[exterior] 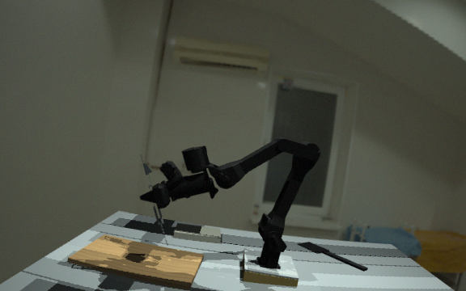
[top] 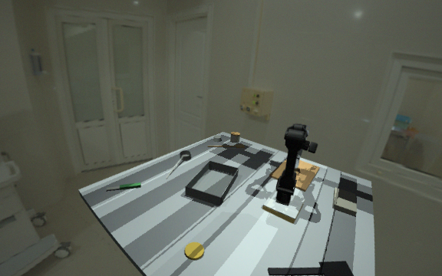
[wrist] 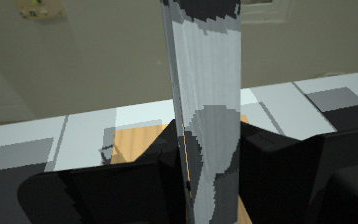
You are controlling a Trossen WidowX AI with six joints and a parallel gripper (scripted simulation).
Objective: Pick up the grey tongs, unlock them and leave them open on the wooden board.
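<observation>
The wooden board is 190 mm below my gripper tip and 10 mm to the left of it. Round my gripper tip: roasting tin (430 mm to the left, 400 mm ahead, 170 mm below); jar (580 mm ahead, 240 mm to the right, 170 mm below); pale block (310 mm behind, 190 mm to the left, 190 mm below).
</observation>
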